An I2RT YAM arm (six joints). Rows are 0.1 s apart.
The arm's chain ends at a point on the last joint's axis. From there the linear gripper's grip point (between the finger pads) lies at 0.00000 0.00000 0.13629 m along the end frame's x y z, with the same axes.
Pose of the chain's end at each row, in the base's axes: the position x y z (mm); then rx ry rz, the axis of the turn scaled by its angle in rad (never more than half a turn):
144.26, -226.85, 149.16, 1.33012, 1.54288, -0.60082
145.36, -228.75, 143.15, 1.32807, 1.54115, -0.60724
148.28, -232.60, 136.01, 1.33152, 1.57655, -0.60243
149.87, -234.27, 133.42, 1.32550, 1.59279, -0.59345
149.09, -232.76, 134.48, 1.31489, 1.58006, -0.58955
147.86, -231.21, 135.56, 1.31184, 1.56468, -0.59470
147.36, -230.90, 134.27, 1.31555, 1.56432, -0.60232
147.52, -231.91, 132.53, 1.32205, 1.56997, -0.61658
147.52, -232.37, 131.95, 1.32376, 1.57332, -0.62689
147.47, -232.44, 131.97, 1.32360, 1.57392, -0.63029
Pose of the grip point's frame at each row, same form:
191.68, -342.20, 94.21, 1.33012, 1.54288, -0.60082
192.40, -344.47, 88.64, 1.32807, 1.54115, -0.60724
195.34, -346.59, 78.00, 1.33152, 1.57655, -0.60243
198.04, -347.19, 74.23, 1.32550, 1.59279, -0.59345
198.47, -346.11, 77.13, 1.31489, 1.58006, -0.58955
197.12, -345.46, 79.92, 1.31184, 1.56468, -0.59470
195.71, -345.49, 78.54, 1.31555, 1.56432, -0.60232
194.17, -346.87, 76.11, 1.32205, 1.56997, -0.61658
193.16, -347.64, 75.33, 1.32376, 1.57332, -0.62689
192.84, -347.83, 75.38, 1.32360, 1.57392, -0.63029

